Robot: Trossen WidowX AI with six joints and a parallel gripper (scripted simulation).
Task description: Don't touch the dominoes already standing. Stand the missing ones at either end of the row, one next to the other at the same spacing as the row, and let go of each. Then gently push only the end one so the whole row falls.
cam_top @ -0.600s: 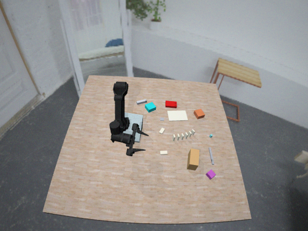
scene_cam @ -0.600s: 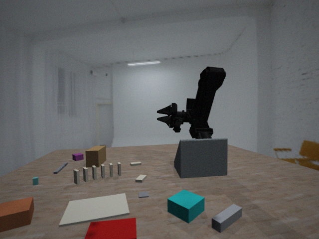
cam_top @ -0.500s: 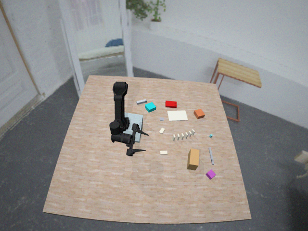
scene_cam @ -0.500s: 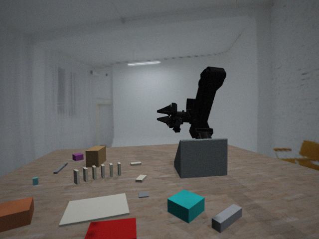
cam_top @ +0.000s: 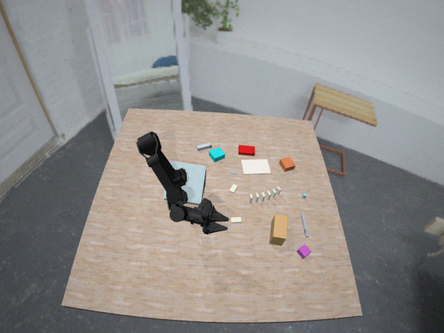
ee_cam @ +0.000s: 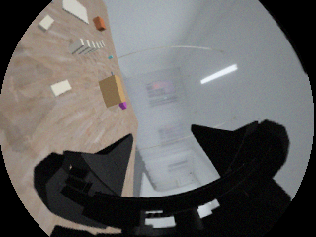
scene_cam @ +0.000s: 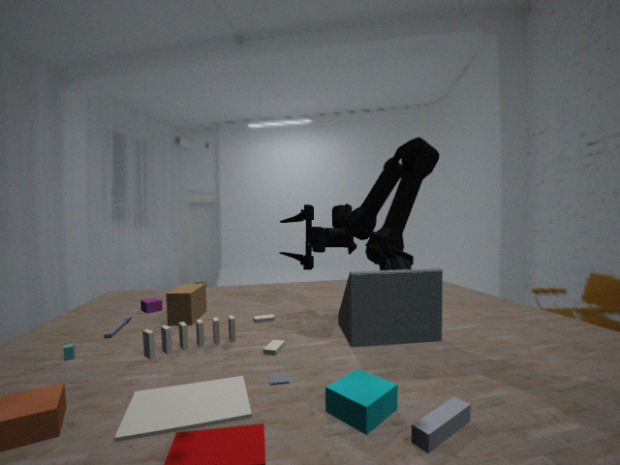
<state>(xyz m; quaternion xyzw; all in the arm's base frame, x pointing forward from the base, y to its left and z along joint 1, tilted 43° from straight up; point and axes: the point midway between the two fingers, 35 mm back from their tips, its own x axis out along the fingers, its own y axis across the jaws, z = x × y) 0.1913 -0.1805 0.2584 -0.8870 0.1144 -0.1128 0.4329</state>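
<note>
My gripper tip is 8 cm short of the small grey tile, 43 cm to the right of it and 20 cm above it. Round my gripper tip: small teal cube 45 cm ahead, 26 cm to the left, 19 cm below; purple cube 37 cm ahead, 6 cm to the right, 19 cm below; tan box 26 cm ahead, 5 cm to the left, 16 cm below.
</note>
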